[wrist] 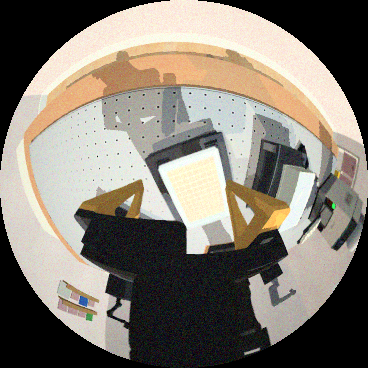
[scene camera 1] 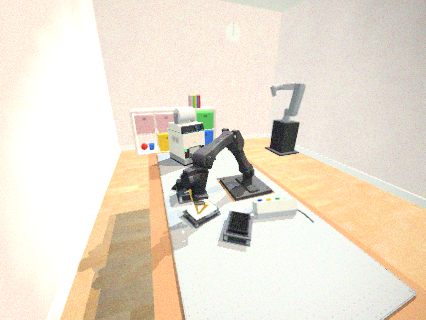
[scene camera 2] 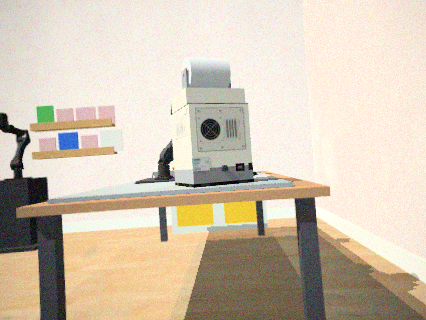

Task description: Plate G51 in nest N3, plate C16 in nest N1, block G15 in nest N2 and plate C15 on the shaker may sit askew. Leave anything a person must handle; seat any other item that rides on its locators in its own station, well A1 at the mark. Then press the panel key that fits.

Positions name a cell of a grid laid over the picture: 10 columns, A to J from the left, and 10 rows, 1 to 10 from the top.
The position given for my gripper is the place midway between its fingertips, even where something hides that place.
My gripper (wrist: F5) is open and holds nothing. Also in view: a cream plate (wrist: I5).
